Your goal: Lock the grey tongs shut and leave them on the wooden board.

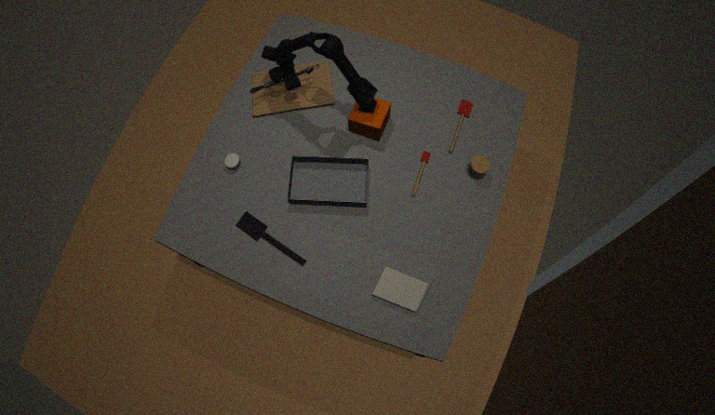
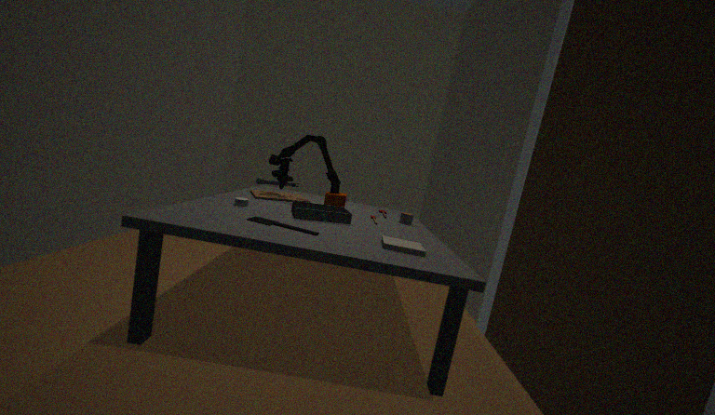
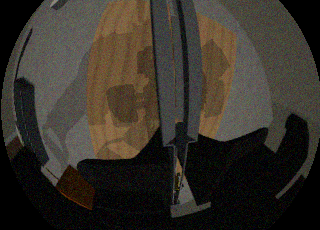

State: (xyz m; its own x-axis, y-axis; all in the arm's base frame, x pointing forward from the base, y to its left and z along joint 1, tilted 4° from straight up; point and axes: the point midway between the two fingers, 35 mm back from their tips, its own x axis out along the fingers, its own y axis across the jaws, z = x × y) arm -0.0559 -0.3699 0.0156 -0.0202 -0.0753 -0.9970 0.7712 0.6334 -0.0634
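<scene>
Now: the wooden board 50 mm below my gripper tip. Also, from my gripper tip: black spatula (670 mm ahead, 150 mm to the left, 60 mm below); roasting tin (390 mm ahead, 310 mm to the left, 30 mm below); white puck (420 mm ahead, 110 mm to the right, 40 mm below).
</scene>
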